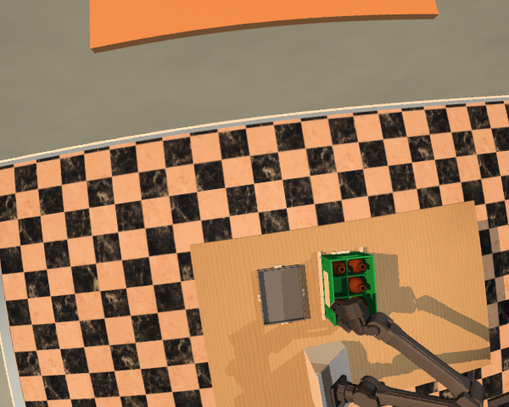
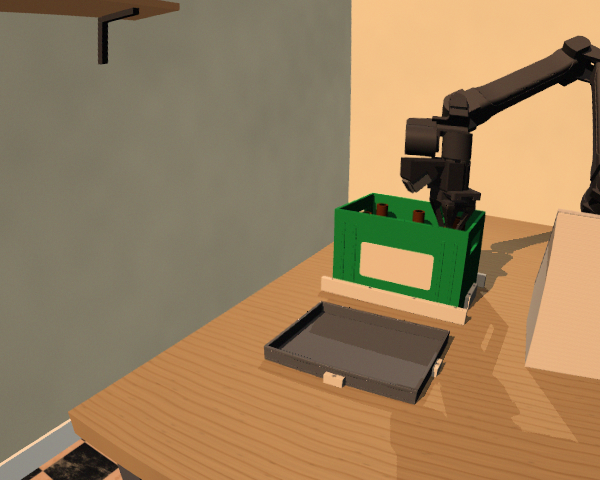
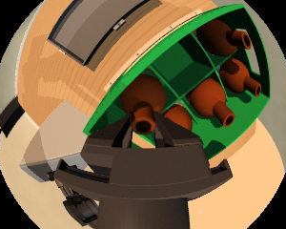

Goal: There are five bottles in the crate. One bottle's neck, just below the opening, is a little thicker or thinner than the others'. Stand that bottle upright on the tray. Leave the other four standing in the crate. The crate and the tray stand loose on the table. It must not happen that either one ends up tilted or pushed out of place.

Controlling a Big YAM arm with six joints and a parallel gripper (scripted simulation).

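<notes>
My hand is 8 cm short of the green crate, 7 cm above it and 5 cm to the left of it. From my hand the other things lie so: dark grey tray (23 cm to the left, 14 cm below, 9 cm ahead).
</notes>
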